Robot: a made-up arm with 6 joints. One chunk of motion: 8 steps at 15 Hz.
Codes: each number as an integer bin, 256 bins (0 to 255) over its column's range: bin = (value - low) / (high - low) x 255, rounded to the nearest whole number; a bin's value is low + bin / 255 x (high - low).
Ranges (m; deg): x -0.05..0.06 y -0.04..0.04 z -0.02..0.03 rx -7..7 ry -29..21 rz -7..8
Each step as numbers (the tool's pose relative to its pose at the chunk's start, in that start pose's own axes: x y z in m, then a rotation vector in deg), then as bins.
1 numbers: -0.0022 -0.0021 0.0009 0.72 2.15 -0.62
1 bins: 111 121 107 141 159 108
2 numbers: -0.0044 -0.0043 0.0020 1.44 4.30 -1.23
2 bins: 106 114 112 154 170 98
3 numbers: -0.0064 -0.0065 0.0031 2.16 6.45 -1.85
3 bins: 101 107 118 167 181 88
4 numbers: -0.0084 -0.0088 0.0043 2.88 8.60 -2.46
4 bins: 96 99 124 180 192 77
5 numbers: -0.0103 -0.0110 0.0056 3.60 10.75 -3.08
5 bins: 92 92 131 193 203 67
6 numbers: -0.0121 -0.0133 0.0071 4.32 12.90 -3.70
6 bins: 88 85 138 206 214 56
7 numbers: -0.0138 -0.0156 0.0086 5.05 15.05 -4.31
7 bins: 84 78 146 219 225 46
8 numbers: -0.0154 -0.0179 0.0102 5.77 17.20 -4.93
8 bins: 80 70 154 233 236 35
